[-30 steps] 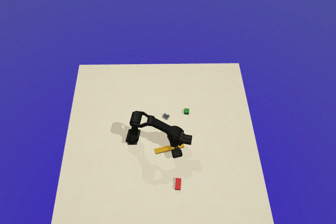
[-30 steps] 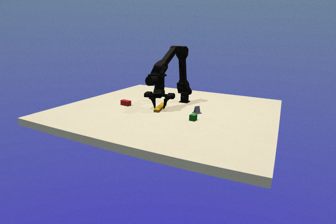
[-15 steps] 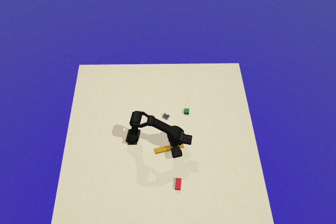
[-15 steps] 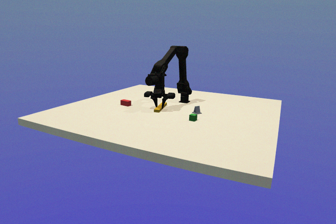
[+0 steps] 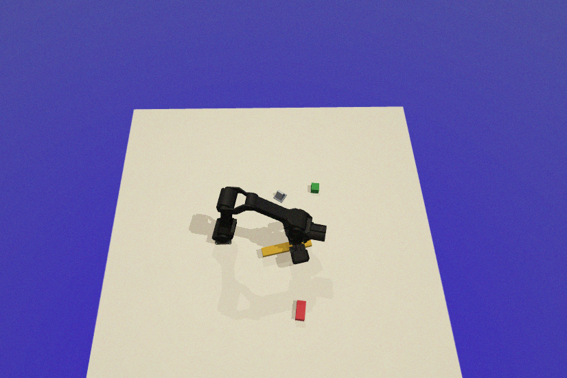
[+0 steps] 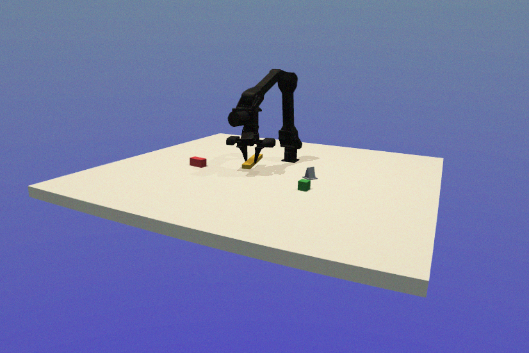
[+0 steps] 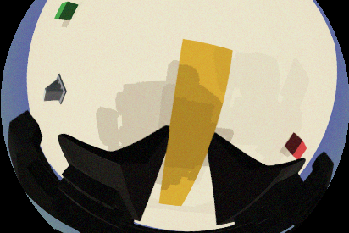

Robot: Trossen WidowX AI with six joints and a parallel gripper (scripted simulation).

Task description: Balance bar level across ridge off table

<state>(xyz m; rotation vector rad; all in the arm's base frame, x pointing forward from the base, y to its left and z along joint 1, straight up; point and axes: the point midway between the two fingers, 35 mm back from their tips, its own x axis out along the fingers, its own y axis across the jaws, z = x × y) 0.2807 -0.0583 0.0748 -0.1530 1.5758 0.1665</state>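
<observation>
The green cube is 260 mm to the left of my gripper tip, 100 mm ahead of it and 20 mm below it. From my gripper tip the other things lie so: red block 240 mm to the right, 20 mm below, 10 mm ahead; then yellow bar 30 mm behind, 10 mm to the right.
</observation>
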